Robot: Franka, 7 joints.
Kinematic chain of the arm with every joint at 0, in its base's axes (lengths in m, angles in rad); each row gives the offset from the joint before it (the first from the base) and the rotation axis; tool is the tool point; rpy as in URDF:
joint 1: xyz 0 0 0.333 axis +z
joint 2: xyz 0 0 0 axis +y
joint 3: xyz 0 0 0.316 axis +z
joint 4: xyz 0.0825 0 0 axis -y
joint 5: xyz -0.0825 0 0.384 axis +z
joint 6: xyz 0 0 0 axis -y
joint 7: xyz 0.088 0 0 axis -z
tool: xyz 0 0 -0.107 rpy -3.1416 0 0
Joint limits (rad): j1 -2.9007..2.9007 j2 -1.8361..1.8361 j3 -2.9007..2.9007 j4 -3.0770..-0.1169 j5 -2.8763..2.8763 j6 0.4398..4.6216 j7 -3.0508..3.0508
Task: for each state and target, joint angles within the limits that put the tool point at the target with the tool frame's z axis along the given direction. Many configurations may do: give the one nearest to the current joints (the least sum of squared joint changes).
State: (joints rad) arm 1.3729 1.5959 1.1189 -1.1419 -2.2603 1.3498 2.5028
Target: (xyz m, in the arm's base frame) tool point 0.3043 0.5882 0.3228 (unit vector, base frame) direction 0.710 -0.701 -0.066
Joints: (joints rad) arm 0.6100 1.0300 1.0753 -1.4280 -1.9411 0.6966 2.5028
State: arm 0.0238 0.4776 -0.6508 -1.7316 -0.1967 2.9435 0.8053
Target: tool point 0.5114 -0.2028 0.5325 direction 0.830 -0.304 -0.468
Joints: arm 0.0660 -0.1040 -0.4862 -2.2603 -0.3261 3.2551 0.8053
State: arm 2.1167 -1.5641 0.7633 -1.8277 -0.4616 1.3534 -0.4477
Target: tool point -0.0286 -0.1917 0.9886 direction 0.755 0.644 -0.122
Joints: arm 1.6416 -1.1340 0.2853 -1.2953 -0.9816 1.3206 -0.4477
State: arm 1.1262 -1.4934 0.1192 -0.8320 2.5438 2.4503 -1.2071
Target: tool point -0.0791 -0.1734 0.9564 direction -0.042 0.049 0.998
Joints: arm 0.9762 -1.4341 -0.0244 -1.7177 2.8238 2.8616 -1.2071
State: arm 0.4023 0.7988 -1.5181 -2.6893 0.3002 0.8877 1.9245
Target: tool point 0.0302 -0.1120 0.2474 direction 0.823 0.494 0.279
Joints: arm -0.0969 0.7314 -1.5636 -3.0070 0.6987 0.6553 1.9245
